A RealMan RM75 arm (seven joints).
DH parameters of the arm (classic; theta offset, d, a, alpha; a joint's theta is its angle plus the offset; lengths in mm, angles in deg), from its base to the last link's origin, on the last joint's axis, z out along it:
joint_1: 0 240.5 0 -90
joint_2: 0 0 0 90
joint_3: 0 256 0 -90
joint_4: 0 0 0 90
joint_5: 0 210 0 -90
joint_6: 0 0 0 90
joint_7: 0 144 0 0
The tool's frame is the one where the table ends.
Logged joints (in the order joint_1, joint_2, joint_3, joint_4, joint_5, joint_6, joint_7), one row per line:
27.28, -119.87, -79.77, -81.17, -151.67, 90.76, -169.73
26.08, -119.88, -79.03, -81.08, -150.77, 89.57, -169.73
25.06, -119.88, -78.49, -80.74, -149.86, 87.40, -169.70
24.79, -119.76, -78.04, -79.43, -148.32, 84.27, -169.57
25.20, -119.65, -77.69, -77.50, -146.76, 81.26, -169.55
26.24, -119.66, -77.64, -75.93, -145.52, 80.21, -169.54
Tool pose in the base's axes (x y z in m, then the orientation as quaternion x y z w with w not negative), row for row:
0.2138, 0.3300, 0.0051, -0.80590, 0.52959, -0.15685, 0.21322
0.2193, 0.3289, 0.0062, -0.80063, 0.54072, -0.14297, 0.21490
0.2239, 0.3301, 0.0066, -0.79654, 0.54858, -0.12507, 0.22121
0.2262, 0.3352, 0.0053, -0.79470, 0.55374, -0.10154, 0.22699
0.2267, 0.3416, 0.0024, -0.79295, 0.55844, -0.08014, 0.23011
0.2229, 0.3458, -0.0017, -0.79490, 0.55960, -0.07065, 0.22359
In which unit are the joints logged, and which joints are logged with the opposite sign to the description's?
The joints are logged in degrees. Opposite sign: joint_2, joint_6, joint_7.
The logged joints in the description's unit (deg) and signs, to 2 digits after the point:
27.28, 119.87, -79.77, -81.17, -151.67, -90.76, 169.73
26.08, 119.88, -79.03, -81.08, -150.77, -89.57, 169.73
25.06, 119.88, -78.49, -80.74, -149.86, -87.40, 169.70
24.79, 119.76, -78.04, -79.43, -148.32, -84.27, 169.57
25.20, 119.65, -77.69, -77.50, -146.76, -81.26, 169.55
26.24, 119.66, -77.64, -75.93, -145.52, -80.21, 169.54

